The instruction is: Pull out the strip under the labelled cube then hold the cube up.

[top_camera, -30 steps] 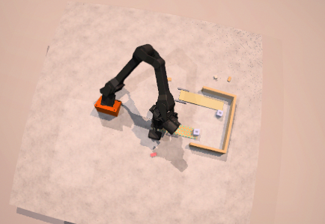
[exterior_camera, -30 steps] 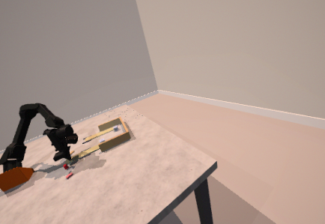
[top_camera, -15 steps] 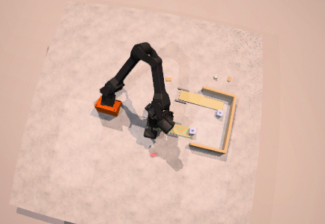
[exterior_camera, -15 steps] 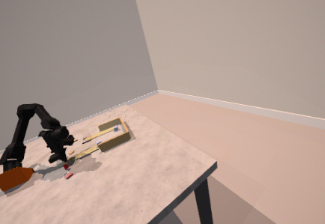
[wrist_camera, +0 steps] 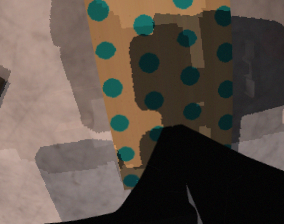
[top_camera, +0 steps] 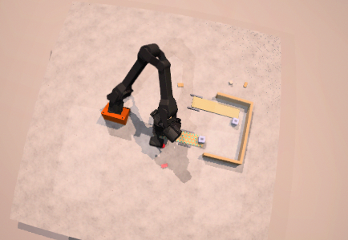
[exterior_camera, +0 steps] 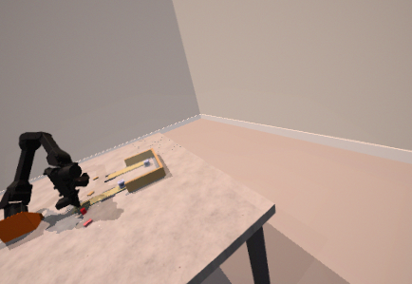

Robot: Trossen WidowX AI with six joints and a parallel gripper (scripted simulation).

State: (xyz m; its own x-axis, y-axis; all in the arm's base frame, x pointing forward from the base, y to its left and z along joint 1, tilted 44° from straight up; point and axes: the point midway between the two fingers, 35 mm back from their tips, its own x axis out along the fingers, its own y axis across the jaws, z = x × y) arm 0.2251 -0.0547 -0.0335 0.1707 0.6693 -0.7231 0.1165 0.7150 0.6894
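My gripper tip is 9 cm short of the dotted strip and 1 cm to the left of it. From my gripper tip the other things lie so: pink block 16 cm to the right, 4 cm ahead; small tan block 8 cm to the left, 5 cm ahead.
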